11 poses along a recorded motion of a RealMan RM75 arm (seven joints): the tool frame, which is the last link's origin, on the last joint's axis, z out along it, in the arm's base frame.
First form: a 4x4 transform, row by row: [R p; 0 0 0 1], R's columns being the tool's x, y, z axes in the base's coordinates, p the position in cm. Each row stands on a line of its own.
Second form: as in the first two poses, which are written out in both.
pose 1, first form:
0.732 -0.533 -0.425 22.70
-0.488 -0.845 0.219 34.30
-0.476 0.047 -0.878 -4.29
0 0 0 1
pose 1, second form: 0.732 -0.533 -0.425; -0.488 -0.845 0.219; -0.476 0.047 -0.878; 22.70 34.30 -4.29
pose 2, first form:
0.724 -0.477 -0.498 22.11
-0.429 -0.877 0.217 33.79
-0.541 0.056 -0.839 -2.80
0 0 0 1
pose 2, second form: 0.724 -0.477 -0.498; -0.429 -0.877 0.217; -0.541 0.056 -0.839; 22.11 33.79 -2.80
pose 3, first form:
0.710 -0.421 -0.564 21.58
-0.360 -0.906 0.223 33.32
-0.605 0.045 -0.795 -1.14
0 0 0 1
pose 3, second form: 0.710 -0.421 -0.564; -0.360 -0.906 0.223; -0.605 0.045 -0.795; 21.58 33.32 -1.14
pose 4, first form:
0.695 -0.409 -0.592 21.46
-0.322 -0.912 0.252 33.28
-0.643 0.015 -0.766 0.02
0 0 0 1
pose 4, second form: 0.695 -0.409 -0.592; -0.322 -0.912 0.252; -0.643 0.015 -0.766; 21.46 33.28 0.02
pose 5, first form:
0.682 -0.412 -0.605 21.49
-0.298 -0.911 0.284 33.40
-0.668 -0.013 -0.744 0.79
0 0 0 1
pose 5, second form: 0.682 -0.412 -0.605; -0.298 -0.911 0.284; -0.668 -0.013 -0.744; 21.49 33.40 0.79
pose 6, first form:
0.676 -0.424 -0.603 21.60
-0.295 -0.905 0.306 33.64
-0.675 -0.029 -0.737 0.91
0 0 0 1
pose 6, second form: 0.676 -0.424 -0.603; -0.295 -0.905 0.306; -0.675 -0.029 -0.737; 21.60 33.64 0.91
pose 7, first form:
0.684 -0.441 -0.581 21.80
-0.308 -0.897 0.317 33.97
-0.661 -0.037 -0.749 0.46
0 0 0 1
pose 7, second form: 0.684 -0.441 -0.581; -0.308 -0.897 0.317; -0.661 -0.037 -0.749; 21.80 33.97 0.46
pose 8, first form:
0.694 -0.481 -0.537 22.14
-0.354 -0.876 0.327 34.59
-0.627 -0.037 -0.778 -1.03
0 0 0 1
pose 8, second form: 0.694 -0.481 -0.537; -0.354 -0.876 0.327; -0.627 -0.037 -0.778; 22.14 34.59 -1.03
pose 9, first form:
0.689 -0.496 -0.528 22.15
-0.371 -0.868 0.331 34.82
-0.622 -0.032 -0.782 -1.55
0 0 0 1
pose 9, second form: 0.689 -0.496 -0.528; -0.371 -0.868 0.331; -0.622 -0.032 -0.782; 22.15 34.82 -1.55
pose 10, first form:
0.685 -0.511 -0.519 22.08
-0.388 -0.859 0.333 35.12
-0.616 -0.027 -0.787 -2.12
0 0 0 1
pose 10, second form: 0.685 -0.511 -0.519; -0.388 -0.859 0.333; -0.616 -0.027 -0.787; 22.08 35.12 -2.12
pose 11, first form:
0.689 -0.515 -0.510 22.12
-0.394 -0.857 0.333 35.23
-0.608 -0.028 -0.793 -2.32
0 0 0 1
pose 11, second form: 0.689 -0.515 -0.510; -0.394 -0.857 0.333; -0.608 -0.028 -0.793; 22.12 35.23 -2.32
